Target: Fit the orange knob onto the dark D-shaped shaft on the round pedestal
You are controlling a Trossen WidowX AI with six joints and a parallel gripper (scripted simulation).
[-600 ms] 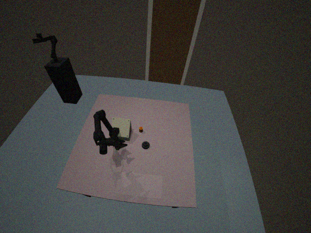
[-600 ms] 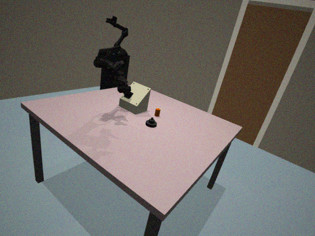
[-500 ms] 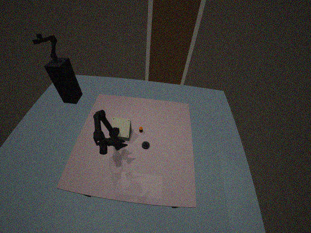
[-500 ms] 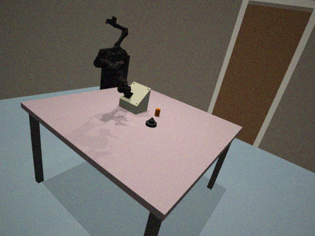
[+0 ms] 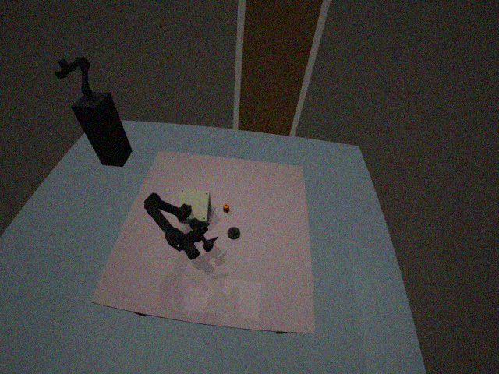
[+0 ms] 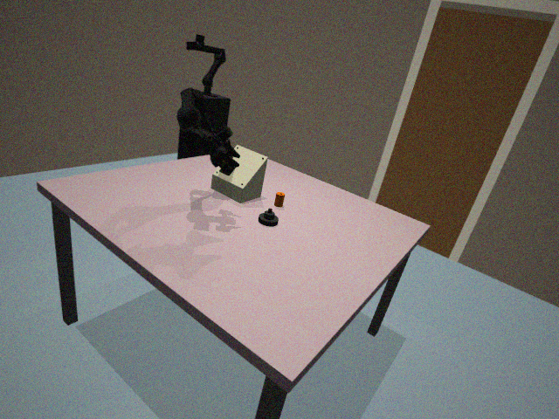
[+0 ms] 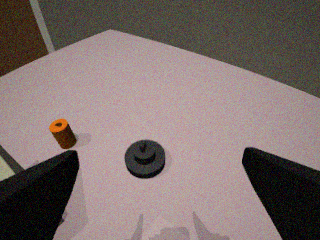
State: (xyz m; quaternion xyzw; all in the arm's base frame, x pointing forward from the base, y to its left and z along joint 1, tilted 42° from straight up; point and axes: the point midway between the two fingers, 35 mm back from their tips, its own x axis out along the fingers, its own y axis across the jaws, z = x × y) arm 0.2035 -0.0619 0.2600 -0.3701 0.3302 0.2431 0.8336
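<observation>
Now: the orange knob 30 mm ahead of my gripper tip, 300 mm to the left of it and 220 mm below it. The rest, counted from my gripper tip: dark round pedestal: 100 mm ahead, 120 mm to the left, 220 mm below.
</observation>
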